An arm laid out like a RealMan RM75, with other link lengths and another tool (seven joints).
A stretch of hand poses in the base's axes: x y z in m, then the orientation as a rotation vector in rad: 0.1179, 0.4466, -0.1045, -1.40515, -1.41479, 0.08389; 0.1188, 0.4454, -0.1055, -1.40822, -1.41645, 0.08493; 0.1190, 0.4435, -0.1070, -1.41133, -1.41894, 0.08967; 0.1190, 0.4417, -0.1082, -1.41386, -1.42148, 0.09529; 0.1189, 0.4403, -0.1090, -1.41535, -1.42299, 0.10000; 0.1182, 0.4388, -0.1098, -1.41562, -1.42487, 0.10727; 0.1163, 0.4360, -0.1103, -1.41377, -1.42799, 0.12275; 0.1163, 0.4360, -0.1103, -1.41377, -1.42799, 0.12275; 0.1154, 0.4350, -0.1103, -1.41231, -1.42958, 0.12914; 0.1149, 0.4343, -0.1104, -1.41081, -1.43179, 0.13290; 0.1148, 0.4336, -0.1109, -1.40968, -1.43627, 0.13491; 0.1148, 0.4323, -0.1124, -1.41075, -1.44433, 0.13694; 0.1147, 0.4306, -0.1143, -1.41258, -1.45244, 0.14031; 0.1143, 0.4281, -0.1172, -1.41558, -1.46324, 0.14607; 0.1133, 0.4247, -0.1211, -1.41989, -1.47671, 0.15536
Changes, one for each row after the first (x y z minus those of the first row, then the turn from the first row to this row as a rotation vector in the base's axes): 0.0009, -0.0012, -0.0010, -0.00317, -0.00163, -0.00016; 0.0011, -0.0031, -0.0025, -0.00848, -0.00211, 0.00178; 0.0011, -0.0049, -0.0037, -0.01384, -0.00203, 0.00442; 0.0010, -0.0063, -0.0045, -0.01773, -0.00133, 0.00662; 0.0003, -0.0078, -0.0053, -0.02216, 0.00068, 0.01077; -0.0016, -0.0106, -0.0058, -0.02965, 0.00631, 0.02033; -0.0016, -0.0106, -0.0058, -0.02965, 0.00631, 0.02033; -0.0025, -0.0116, -0.0058, -0.03233, 0.00861, 0.02477; -0.0030, -0.0123, -0.0059, -0.03375, 0.00921, 0.02834; -0.0031, -0.0130, -0.0064, -0.03507, 0.00722, 0.03209; -0.0031, -0.0143, -0.0079, -0.03885, 0.00194, 0.03659; -0.0032, -0.0160, -0.0098, -0.04391, -0.00298, 0.04134; -0.0036, -0.0185, -0.0127, -0.05172, -0.00912, 0.04796; -0.0046, -0.0219, -0.0166, -0.06299, -0.01599, 0.05686
